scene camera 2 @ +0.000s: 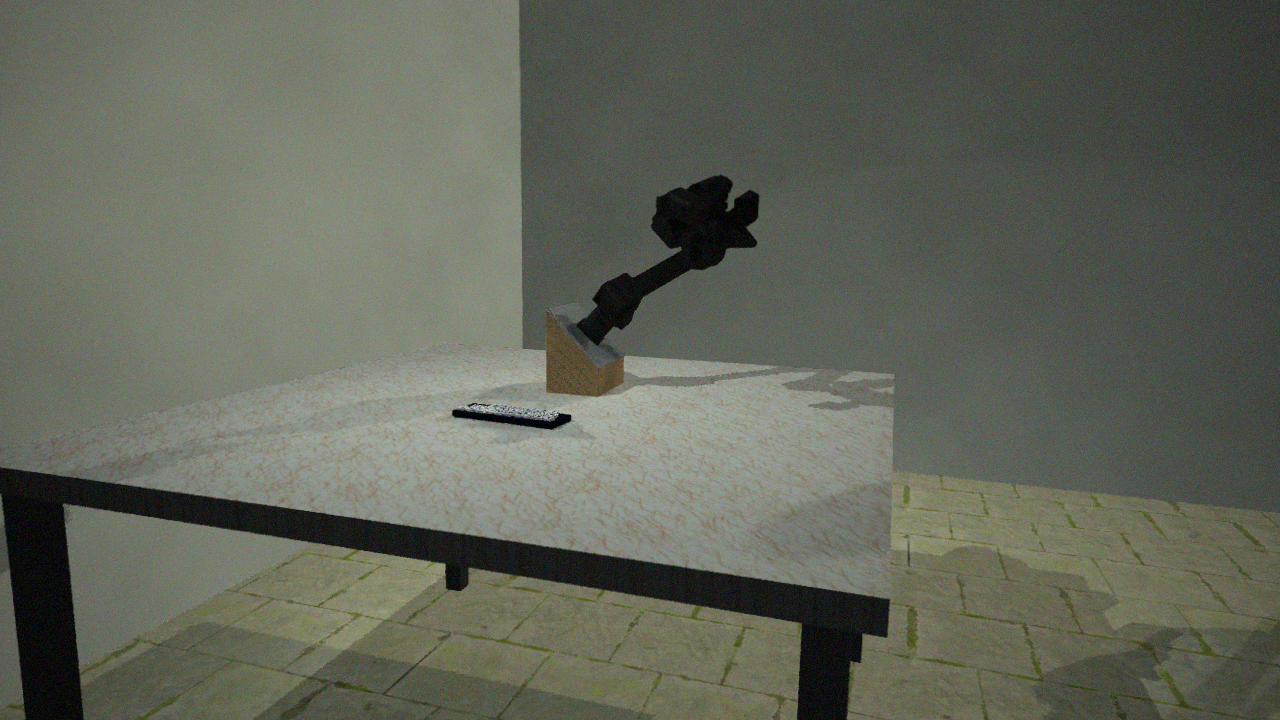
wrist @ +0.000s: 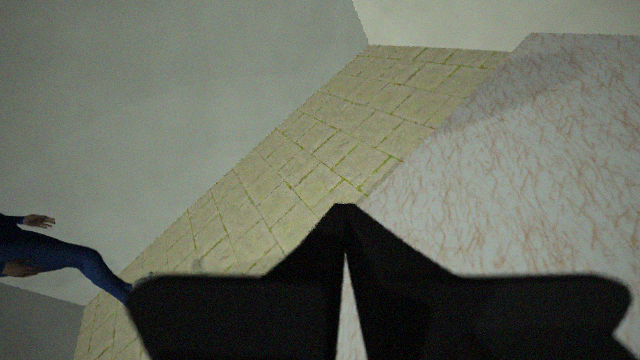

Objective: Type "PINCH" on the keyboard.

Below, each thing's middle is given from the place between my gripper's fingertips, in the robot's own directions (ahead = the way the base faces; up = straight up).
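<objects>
I see the black keyboard (scene camera 2: 524, 416), and measured from my hand it is 320 mm below, 430 mm to the right and 90 mm ahead.
</objects>
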